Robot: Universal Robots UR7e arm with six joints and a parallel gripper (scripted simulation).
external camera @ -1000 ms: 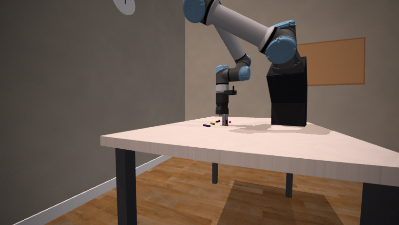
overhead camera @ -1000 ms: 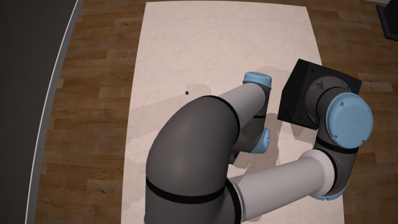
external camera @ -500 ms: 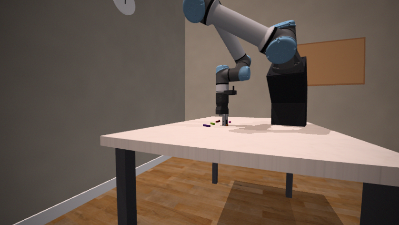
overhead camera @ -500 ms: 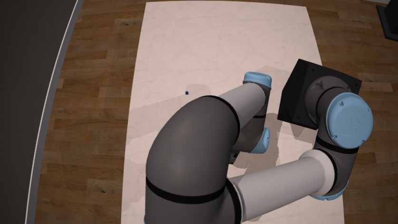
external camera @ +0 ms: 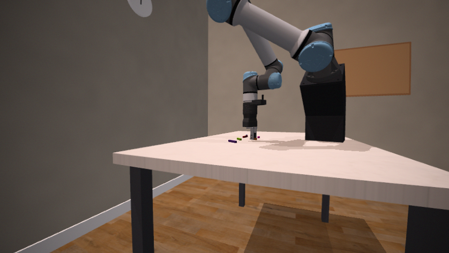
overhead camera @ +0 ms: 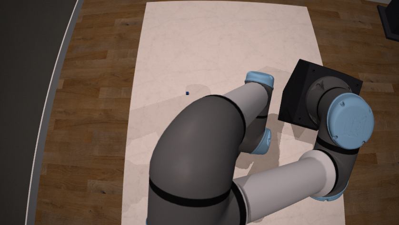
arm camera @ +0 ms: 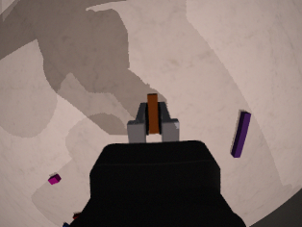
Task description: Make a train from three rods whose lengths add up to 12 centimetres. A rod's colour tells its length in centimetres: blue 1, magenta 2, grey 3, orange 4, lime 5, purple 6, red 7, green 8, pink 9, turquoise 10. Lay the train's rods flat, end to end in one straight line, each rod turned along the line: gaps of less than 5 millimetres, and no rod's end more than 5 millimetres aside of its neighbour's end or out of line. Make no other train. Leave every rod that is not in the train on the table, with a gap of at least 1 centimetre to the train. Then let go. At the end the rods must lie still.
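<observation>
Right now the magenta rod is 19 cm to the right of my hand, 4 cm ahead of it and 2 cm below it. Also, from my hand: orange rod (1 cm below); then purple rod (9 cm to the left, 7 cm ahead, 2 cm below); then lime rod (9 cm ahead, 2 cm to the right, 2 cm below).
</observation>
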